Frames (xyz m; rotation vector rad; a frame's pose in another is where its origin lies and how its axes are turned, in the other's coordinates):
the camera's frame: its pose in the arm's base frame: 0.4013 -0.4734 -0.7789 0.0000 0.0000 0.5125
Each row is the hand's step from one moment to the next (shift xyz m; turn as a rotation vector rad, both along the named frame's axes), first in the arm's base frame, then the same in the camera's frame.
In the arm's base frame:
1: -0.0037 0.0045 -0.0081 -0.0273 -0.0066 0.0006
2: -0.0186 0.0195 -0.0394 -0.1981 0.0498 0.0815
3: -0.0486 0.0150 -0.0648 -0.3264 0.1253 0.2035
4: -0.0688 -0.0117 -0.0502 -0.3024 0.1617 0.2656
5: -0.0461 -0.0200 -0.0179 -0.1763 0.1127 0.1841
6: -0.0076 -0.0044 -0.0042 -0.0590 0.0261 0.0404
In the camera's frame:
1: -0.0010 0.0057 -0.0081 -0.0270 0.0076 0.0006
2: -0.0066 0.0261 -0.0394 -0.1482 0.1405 0.0815
3: -0.0350 0.0369 -0.0648 -0.2230 0.2693 0.2035
4: -0.0657 0.0235 -0.0502 -0.1843 0.2892 0.2656
5: -0.0500 0.0052 -0.0179 -0.0984 0.1847 0.1841
6: -0.0088 -0.0001 -0.0042 -0.0386 0.0517 0.0404

